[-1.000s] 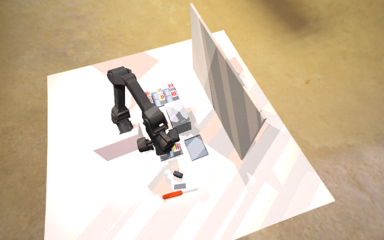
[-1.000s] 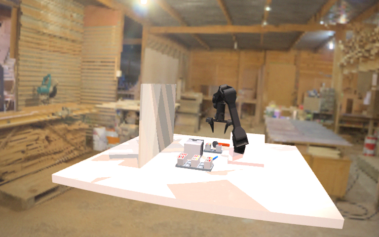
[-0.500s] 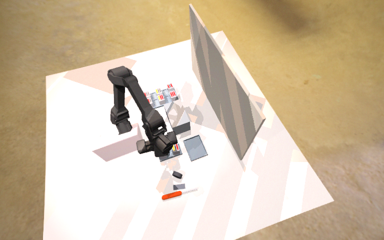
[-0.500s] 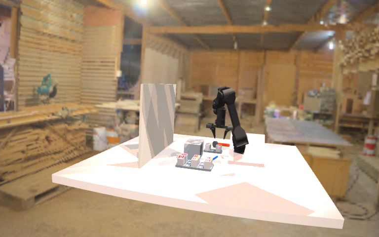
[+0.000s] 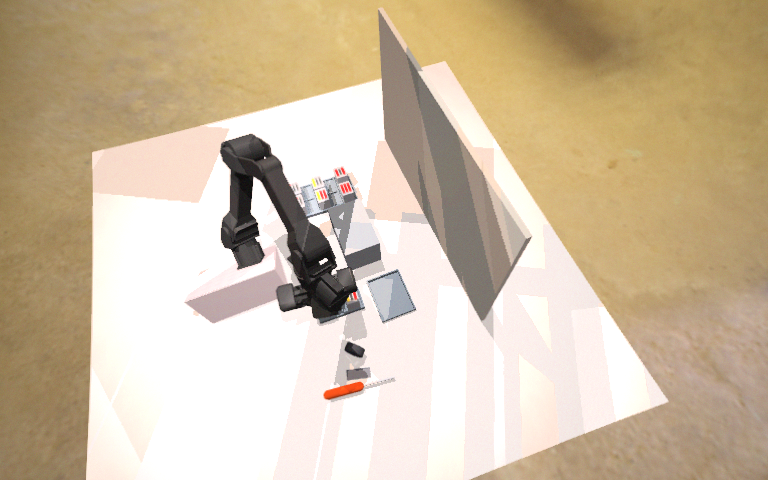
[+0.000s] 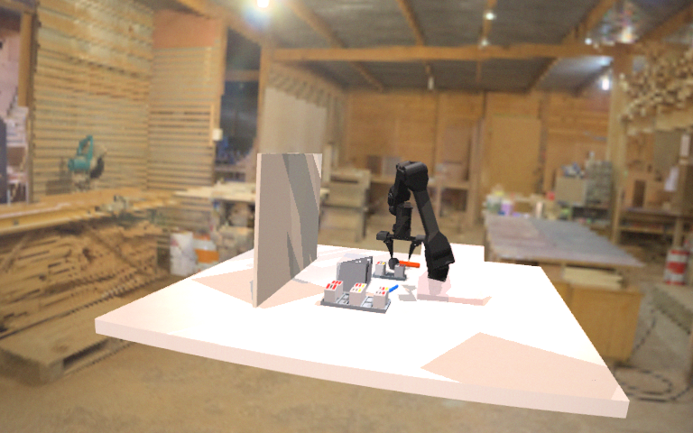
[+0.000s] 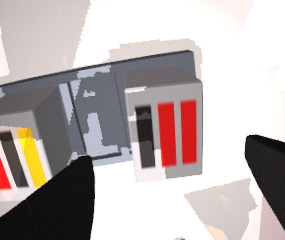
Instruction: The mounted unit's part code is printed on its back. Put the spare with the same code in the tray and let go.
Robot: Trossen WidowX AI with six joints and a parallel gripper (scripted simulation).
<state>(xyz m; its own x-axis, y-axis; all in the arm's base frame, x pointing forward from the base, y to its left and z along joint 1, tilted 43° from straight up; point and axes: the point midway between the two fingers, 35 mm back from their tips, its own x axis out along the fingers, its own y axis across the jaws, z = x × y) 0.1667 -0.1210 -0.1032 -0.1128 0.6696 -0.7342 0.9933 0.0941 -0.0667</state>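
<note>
Right now the grey base is 70 mm below my gripper tip and 40 mm ahead of it. The rest, counted from my gripper tip: black puck 130 mm to the right, 50 mm below, 50 mm ahead; dark grey tray 180 mm ahead, 70 mm below; blue pen 190 mm to the left, 70 mm below, 10 mm behind.
</note>
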